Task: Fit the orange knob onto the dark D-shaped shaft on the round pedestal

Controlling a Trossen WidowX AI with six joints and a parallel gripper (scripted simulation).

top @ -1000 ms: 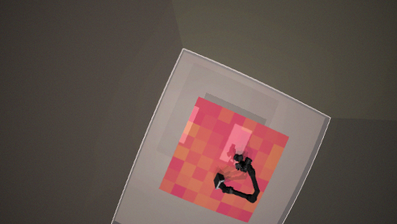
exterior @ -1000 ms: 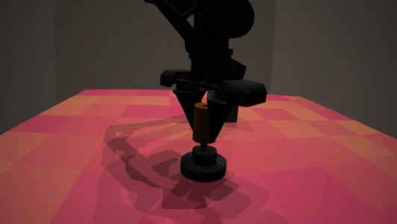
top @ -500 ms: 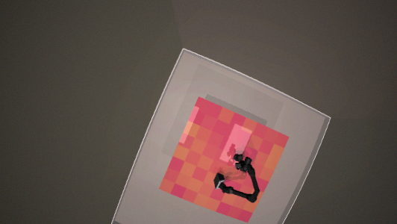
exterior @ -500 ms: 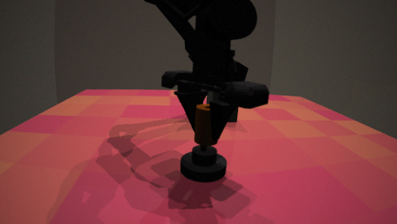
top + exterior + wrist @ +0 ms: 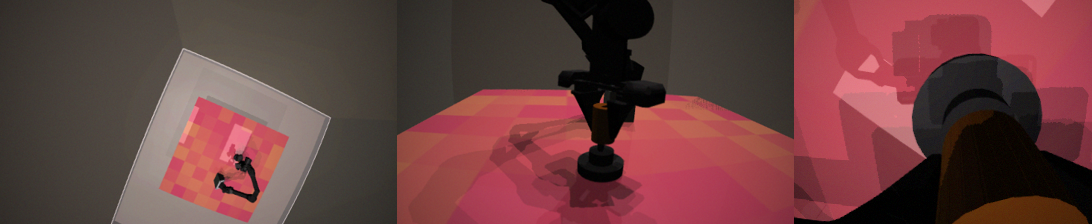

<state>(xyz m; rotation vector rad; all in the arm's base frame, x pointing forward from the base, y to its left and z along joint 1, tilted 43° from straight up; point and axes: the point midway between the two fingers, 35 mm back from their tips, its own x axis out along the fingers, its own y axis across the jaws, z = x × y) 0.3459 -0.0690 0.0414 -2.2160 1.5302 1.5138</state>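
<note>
Right now my gripper tip is 2 cm below the orange knob. Also, from my gripper tip: dark pedestal: 4 cm below.
</note>
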